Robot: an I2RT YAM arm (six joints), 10 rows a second.
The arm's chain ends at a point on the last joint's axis. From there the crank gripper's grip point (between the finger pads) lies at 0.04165 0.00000 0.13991 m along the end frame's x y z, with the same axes.
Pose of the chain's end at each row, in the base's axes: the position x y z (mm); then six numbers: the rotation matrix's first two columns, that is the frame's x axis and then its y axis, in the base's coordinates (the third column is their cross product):
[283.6, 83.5, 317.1, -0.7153, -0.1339, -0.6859, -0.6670, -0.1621, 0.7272]
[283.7, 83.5, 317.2, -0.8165, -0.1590, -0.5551, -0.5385, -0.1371, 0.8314]
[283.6, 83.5, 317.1, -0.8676, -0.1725, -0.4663, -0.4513, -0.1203, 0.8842]
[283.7, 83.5, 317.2, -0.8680, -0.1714, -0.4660, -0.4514, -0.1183, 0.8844]
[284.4, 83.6, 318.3, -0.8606, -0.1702, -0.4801, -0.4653, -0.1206, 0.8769]
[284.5, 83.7, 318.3, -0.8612, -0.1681, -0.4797, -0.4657, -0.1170, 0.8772]
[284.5, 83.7, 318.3, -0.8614, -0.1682, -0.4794, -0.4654, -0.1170, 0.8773]
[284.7, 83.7, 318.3, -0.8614, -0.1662, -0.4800, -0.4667, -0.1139, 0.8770]
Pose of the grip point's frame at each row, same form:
[224.6, 214.7, 292.3, -0.7153, -0.1339, -0.6859, -0.6670, -0.1621, 0.7272]
[220.5, 213.7, 297.8, -0.8165, -0.1590, -0.5551, -0.5385, -0.1371, 0.8314]
[218.3, 213.1, 301.4, -0.8676, -0.1725, -0.4663, -0.4513, -0.1203, 0.8842]
[218.6, 213.2, 301.3, -0.8680, -0.1714, -0.4660, -0.4514, -0.1183, 0.8844]
[219.6, 213.4, 301.7, -0.8606, -0.1702, -0.4801, -0.4653, -0.1206, 0.8769]
[220.1, 213.6, 301.5, -0.8612, -0.1681, -0.4797, -0.4657, -0.1170, 0.8772]
[220.1, 213.6, 301.5, -0.8614, -0.1682, -0.4794, -0.4654, -0.1170, 0.8773]
[220.8, 213.8, 301.2, -0.8614, -0.1662, -0.4800, -0.4667, -0.1139, 0.8770]

